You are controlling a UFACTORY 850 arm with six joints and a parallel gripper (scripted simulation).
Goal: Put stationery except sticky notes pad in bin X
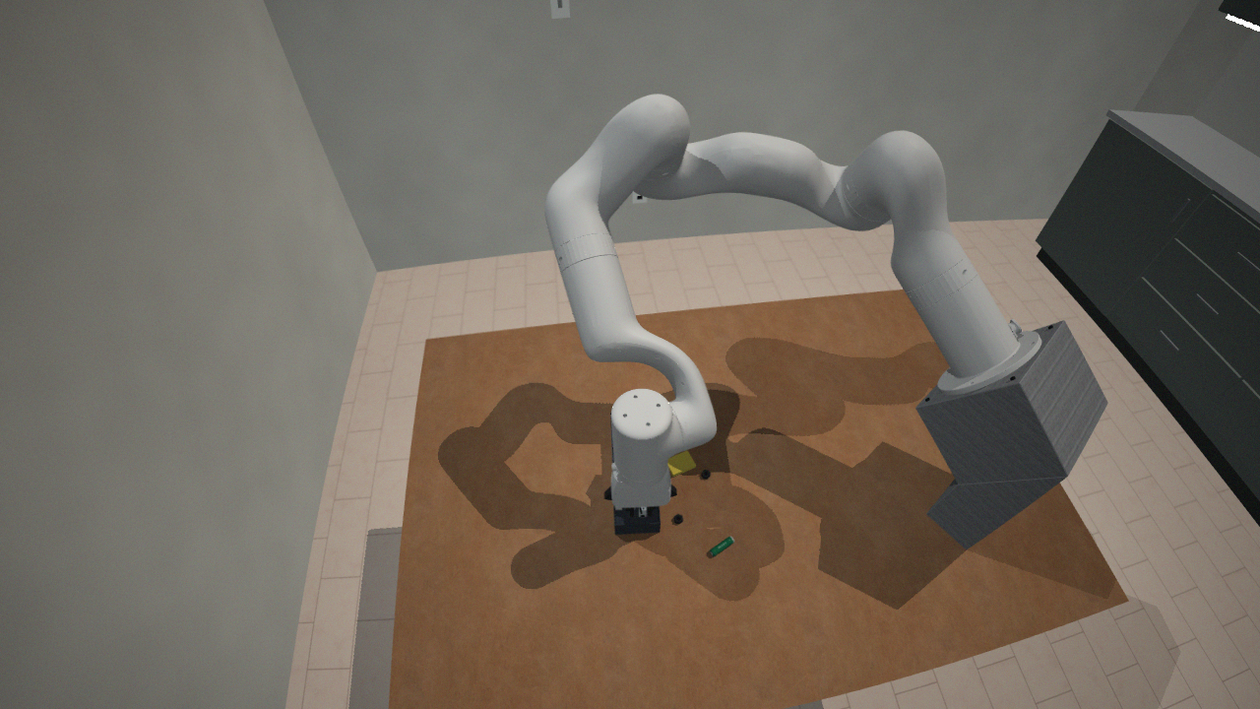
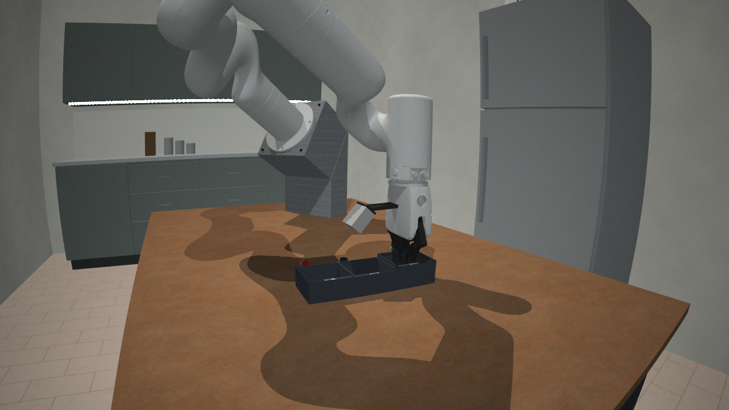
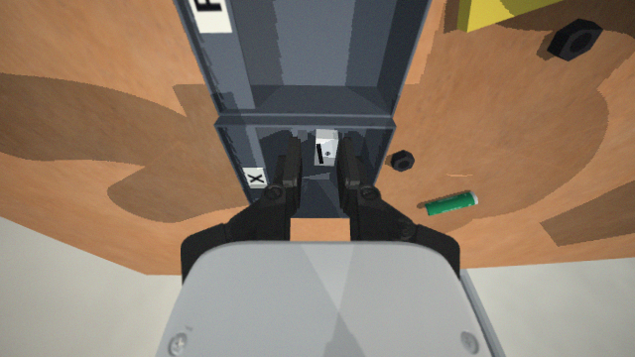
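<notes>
Right now the pencil sharpener is 2 cm below my hand. Round my hand: dark bin row (8 cm to the right, 1 cm below, 1 cm behind); then sticky notes (11 cm behind, 7 cm to the right, 3 cm below); then green cylinder (12 cm behind, 11 cm to the left, 3 cm below).
</notes>
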